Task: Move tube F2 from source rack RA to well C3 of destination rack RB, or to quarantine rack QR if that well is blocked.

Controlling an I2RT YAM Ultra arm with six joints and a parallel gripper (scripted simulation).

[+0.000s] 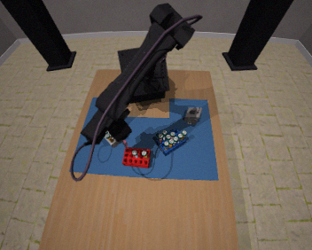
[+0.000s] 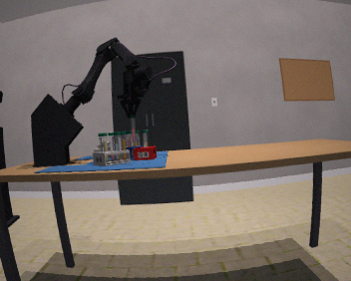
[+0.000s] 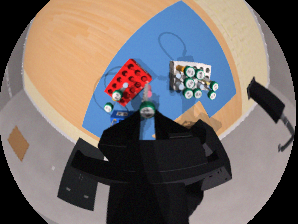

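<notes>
My gripper is now 1 cm short of the white-capped tube, 1 cm to the left of it and 6 cm above it. From my hand the other things lie so: white rack RB: 10 cm behind, 10 cm to the right, 16 cm below; then blue rack RA: 2 cm behind, 22 cm to the left, 16 cm below; then red rack QR: 5 cm ahead, 3 cm to the left, 16 cm below.
</notes>
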